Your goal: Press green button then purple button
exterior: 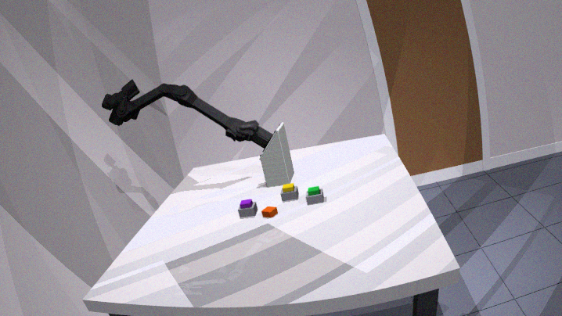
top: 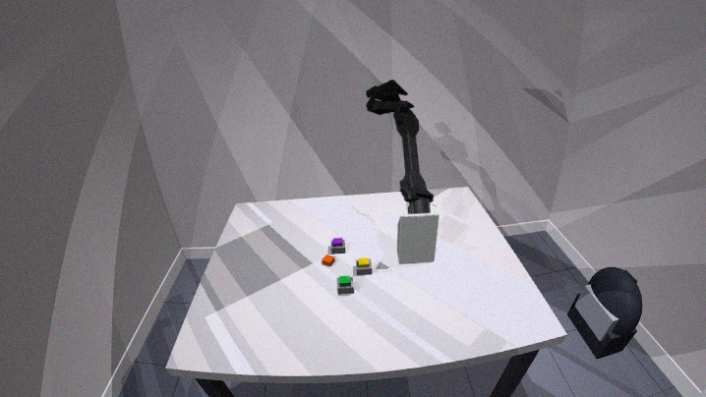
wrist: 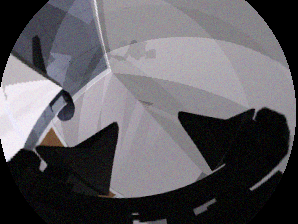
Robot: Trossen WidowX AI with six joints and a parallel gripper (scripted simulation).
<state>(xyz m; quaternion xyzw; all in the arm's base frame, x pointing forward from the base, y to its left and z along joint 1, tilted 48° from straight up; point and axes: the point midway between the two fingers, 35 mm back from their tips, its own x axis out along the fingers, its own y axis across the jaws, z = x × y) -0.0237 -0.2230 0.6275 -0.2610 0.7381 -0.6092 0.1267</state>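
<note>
My gripper tip is 790 mm to the right of the green button, 350 mm above it and 290 mm short of it. From my gripper tip the other things lie so: purple button 590 mm to the left, 350 mm below, 320 mm ahead; orange block 660 mm to the left, 370 mm below, 350 mm ahead; yellow button 700 mm to the left, 350 mm below, 230 mm ahead.
</note>
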